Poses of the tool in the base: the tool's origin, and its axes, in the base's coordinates. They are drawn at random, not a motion.
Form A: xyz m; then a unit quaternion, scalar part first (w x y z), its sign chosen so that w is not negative.
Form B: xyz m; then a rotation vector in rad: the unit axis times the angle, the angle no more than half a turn. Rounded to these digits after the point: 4 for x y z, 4 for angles.
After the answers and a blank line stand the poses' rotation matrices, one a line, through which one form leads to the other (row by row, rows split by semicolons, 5 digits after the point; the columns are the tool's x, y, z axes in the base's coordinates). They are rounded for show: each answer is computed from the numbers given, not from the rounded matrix.
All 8 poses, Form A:
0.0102 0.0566 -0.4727 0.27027 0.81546 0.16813 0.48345
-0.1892 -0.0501 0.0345 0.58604 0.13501 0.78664 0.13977
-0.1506 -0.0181 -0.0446 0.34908 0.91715 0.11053 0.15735
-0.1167 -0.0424 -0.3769 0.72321 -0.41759 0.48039 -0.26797
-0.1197 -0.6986 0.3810 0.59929 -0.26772 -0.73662 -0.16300
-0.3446 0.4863 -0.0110 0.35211 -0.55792 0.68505 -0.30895
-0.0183 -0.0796 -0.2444 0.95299 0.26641 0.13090 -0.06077
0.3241 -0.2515 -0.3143 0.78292 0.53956 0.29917 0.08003
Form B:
0.0102 0.0566 -0.4727 2.1973 0.4530 1.3027
-0.1892 -0.0501 0.0345 0.3148 1.8341 0.3259
-0.1506 -0.0181 -0.0446 2.3767 0.2864 0.4078
-0.1167 -0.0424 -0.3769 -0.9219 1.0606 -0.5916
-0.1197 -0.6986 0.3810 -0.6208 -1.7082 -0.3780
-0.3446 0.4863 -0.0110 -1.4437 1.7727 -0.7995
-0.0183 -0.0796 -0.2444 0.5413 0.2660 -0.1235
0.3241 -0.2515 -0.3143 1.1647 0.6458 0.1728

0.47602 0.01288 0.87934; 0.53552 -0.79738 -0.27822; 0.69758 0.60335 -0.38647
-0.27667 0.04859 0.95974; 0.37623 0.92447 0.06165; -0.88426 0.37814 -0.27405
0.92605 0.09289 0.36580; 0.31260 -0.73185 -0.60554; 0.21146 0.67510 -0.70677
0.39483 -0.01361 0.91865; -0.78881 0.50762 0.34655; -0.47104 -0.86147 0.18969
-0.13836 0.58978 -0.79562; 0.19905 0.80351 0.56102; 0.97017 -0.08075 -0.22857
-0.12949 -0.54684 0.82716; -0.98198 0.18655 -0.03039; -0.13769 -0.81619 -0.56114
0.95834 0.18557 0.21712; -0.04608 0.85066 -0.52369; -0.28187 0.49187 0.82378
0.80818 0.19753 0.55482; 0.44816 0.40494 -0.79698; -0.38209 0.89275 0.23874

